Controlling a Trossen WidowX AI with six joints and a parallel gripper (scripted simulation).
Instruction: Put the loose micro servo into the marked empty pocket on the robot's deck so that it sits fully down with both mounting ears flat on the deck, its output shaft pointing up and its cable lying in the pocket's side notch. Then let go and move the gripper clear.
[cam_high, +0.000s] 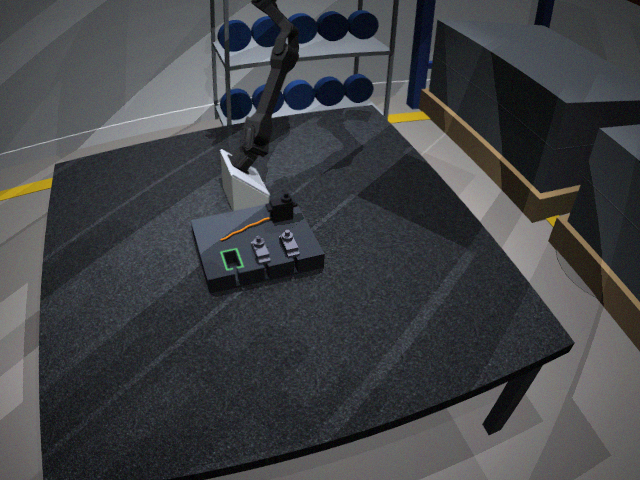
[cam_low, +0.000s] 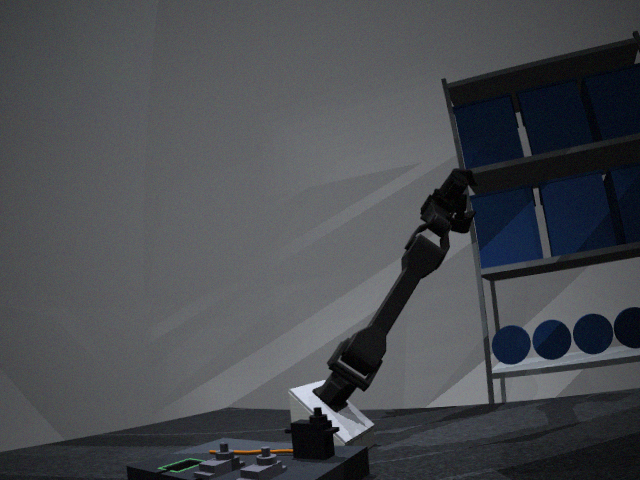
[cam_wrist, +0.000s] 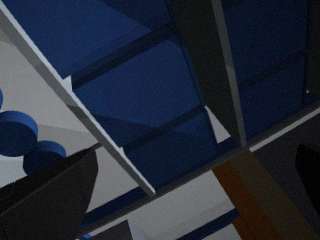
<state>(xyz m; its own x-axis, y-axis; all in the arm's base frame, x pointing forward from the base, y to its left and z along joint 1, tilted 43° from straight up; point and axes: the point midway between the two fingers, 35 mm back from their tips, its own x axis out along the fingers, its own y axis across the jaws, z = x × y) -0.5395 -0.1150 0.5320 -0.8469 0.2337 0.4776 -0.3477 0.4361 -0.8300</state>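
Now: the robot deck 760 mm ahead of my gripper tip, 580 mm below it and 330 mm to the right of it.
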